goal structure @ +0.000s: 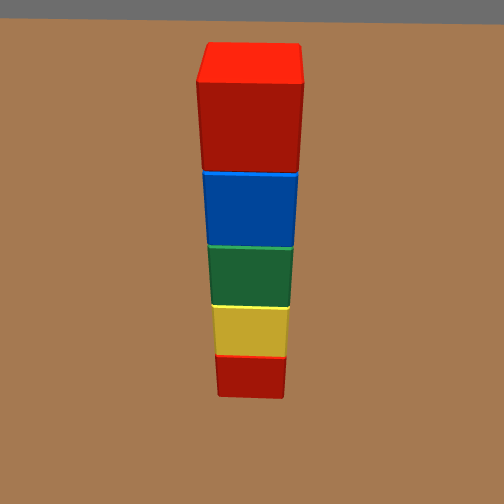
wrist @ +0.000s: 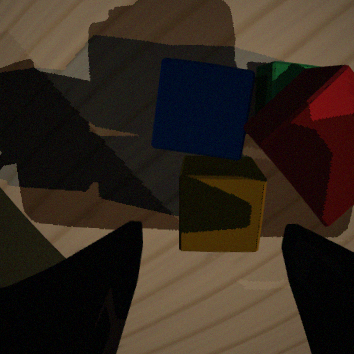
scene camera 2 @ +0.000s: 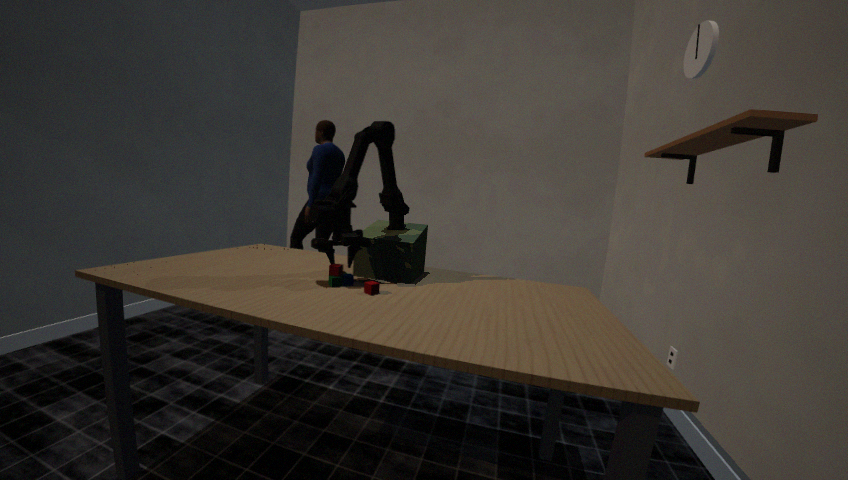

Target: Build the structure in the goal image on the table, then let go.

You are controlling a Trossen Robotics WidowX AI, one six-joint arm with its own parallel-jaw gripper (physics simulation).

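Places are measured from the arm's base along level axes (x ahead, y right, z down), in millimetres.
Pixels of known places: gripper, fingertip midpoint: (wrist: pixel 214 234) (scene camera 2: pixel 341 268); arm's base, link origin: (scene camera 2: pixel 396 227).
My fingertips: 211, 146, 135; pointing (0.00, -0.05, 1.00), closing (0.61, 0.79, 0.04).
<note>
Ahead of a thing's pixels: the offset from my fingertips to its top centre, as dx, dy, dz. Level surfaces: height alone.
A red cube {+48, +2, -22} (scene camera 2: pixel 335 270) (wrist: pixel 312 145) sits turned on top of a green cube {+57, +0, +11} (scene camera 2: pixel 334 281) (wrist: pixel 264 86). A blue cube {+30, -30, +11} (scene camera 2: pixel 346 279) (wrist: pixel 202 107) is beside the green cube. A yellow cube {+3, +1, +11} (wrist: pixel 220 212) is by the blue cube in the wrist view; I cannot make it out in the scene view. Another red cube {+94, -126, +11} (scene camera 2: pixel 371 288) lies apart on the table {dz +44} (scene camera 2: pixel 452 315). My gripper (scene camera 2: pixel 340 262) (wrist: pixel 214 234) is partly open and holds nothing. Its fingertips are low above the cubes, and in the wrist view they appear on either side of the yellow cube.
The arm stands on a green patterned box (scene camera 2: pixel 395 258) (wrist: pixel 22 245) right behind the cubes. Small dark specks lie near the table's far left edge. A person in blue (scene camera 2: pixel 324 169) stands behind the table. A wall shelf (scene camera 2: pixel 731 132) hangs at the right.
</note>
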